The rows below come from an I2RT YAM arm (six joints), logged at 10 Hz.
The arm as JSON. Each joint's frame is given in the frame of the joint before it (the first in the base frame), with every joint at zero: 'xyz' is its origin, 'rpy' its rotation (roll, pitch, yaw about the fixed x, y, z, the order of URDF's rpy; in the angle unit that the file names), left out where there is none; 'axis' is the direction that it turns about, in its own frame. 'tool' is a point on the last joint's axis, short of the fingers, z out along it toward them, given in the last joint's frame.
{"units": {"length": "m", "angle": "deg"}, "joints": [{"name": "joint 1", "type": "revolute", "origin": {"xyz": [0.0, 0.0, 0.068]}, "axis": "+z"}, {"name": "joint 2", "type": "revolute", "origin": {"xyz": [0.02, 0.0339, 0.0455]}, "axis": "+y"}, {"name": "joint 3", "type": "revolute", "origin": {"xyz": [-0.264, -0.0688, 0.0]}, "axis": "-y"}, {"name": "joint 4", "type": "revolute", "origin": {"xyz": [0.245, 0.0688, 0.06]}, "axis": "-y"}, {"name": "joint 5", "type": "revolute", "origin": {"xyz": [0.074, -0.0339, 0.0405]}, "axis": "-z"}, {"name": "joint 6", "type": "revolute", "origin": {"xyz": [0.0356, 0.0, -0.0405]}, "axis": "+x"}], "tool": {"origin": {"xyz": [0.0, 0.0, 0.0], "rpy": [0.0, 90.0, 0.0]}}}
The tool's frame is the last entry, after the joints.
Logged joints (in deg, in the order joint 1, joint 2, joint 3, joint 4, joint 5, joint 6), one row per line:
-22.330, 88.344, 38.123, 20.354, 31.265, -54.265
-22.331, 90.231, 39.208, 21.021, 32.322, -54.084
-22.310, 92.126, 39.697, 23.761, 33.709, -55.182
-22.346, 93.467, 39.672, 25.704, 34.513, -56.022
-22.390, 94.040, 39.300, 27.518, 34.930, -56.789
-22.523, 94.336, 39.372, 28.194, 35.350, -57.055
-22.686, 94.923, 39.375, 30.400, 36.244, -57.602
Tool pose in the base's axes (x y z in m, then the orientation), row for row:
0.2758, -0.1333, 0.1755, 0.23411, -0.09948, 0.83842, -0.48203
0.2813, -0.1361, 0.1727, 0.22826, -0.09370, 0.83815, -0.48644
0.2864, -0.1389, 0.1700, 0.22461, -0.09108, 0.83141, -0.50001
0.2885, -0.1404, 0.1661, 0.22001, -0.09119, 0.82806, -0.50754
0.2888, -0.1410, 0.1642, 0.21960, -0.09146, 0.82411, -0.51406
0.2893, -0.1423, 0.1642, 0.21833, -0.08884, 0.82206, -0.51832
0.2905, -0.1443, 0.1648, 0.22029, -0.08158, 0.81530, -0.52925
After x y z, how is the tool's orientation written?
As a quaternion, w x y z.
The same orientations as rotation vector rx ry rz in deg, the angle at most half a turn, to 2 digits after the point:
-15.65, 131.88, -75.82
-14.78, 132.24, -76.75
-14.40, 131.43, -79.04
-14.45, 131.22, -80.43
-14.50, 130.62, -81.48
-14.09, 130.38, -82.21
-12.93, 129.18, -83.85

